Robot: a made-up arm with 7 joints. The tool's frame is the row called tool. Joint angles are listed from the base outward.
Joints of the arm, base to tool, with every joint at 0 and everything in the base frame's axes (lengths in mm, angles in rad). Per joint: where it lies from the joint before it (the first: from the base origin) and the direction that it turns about. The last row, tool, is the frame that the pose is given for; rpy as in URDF.
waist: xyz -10 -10 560 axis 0 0 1
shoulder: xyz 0 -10 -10 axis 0 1 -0.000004
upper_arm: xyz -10 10 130 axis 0 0 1
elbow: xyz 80 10 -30 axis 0 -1 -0.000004
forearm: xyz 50 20 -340 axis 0 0.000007 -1
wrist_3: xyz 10 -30 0 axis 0 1 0.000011
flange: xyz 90 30 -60 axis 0 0.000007 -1
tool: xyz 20 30 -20 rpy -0.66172 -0.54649 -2.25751
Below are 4 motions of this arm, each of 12 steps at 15 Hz.
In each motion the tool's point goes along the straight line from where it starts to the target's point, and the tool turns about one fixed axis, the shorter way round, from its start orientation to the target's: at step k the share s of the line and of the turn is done. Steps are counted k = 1, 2, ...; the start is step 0. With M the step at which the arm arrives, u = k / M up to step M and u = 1 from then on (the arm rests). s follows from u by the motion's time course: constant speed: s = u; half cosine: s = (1 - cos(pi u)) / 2; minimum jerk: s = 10 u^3 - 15 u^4 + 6 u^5.
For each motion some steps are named. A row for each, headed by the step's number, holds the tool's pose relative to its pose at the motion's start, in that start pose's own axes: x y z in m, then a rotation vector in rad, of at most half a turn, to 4 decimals.
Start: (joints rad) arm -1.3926 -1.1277 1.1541 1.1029 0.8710 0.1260 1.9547
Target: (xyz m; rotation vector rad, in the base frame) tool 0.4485 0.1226 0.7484 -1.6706 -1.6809 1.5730
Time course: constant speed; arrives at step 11
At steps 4, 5, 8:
4: 0.0598 -0.0136 -0.0199 -0.0573 -0.0327 -0.0276
5: 0.0747 -0.0169 -0.0249 -0.0716 -0.0408 -0.0345
8: 0.1196 -0.0271 -0.0398 -0.1146 -0.0653 -0.0552

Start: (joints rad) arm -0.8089 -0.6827 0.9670 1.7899 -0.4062 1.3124 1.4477
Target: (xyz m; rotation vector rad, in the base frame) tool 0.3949 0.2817 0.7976 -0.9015 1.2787 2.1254
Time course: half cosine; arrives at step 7
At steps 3, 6, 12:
3: 0.0267 -0.0100 -0.0401 0.4493 0.0790 0.0246
6: 0.0652 -0.0244 -0.0981 1.0985 0.1932 0.0603
12: 0.0686 -0.0256 -0.1032 1.1557 0.2033 0.0634

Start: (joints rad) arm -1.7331 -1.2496 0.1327 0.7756 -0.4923 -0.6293 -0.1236
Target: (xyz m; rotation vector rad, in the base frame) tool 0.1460 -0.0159 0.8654 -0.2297 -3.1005 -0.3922
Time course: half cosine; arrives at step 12
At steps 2, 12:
2: 0.0023 0.0001 0.0124 0.0683 0.0102 0.0095
12: 0.0342 0.0016 0.1851 1.0202 0.1517 0.1417

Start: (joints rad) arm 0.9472 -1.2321 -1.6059 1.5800 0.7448 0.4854 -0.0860
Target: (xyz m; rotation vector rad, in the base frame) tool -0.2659 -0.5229 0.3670 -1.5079 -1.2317 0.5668
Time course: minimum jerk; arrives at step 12
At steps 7, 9, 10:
7: 0.1842 -0.1043 0.3406 0.1605 0.6555 -0.2827
9: 0.2527 -0.1431 0.4674 0.2202 0.8994 -0.3879
10: 0.2719 -0.1539 0.5029 0.2369 0.9677 -0.4173

